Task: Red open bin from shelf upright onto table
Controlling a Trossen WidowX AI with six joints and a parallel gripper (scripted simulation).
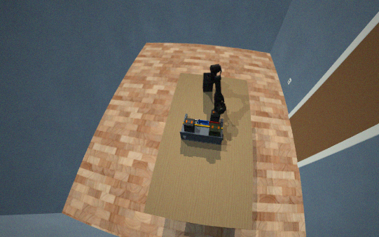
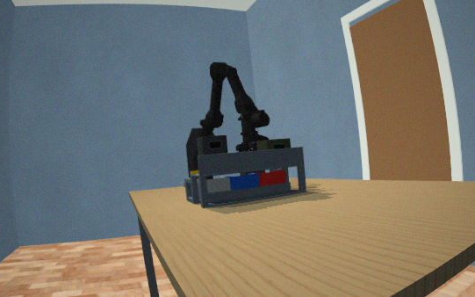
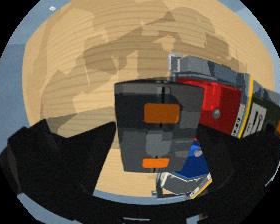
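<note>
The red bin is 110 mm ahead of my hand, 20 mm to the left of it and 90 mm below it. Also, from my hand: blue bin (140 mm ahead, 80 mm to the right, 90 mm below); then grey bin (160 mm ahead, 190 mm to the right, 90 mm below).
</note>
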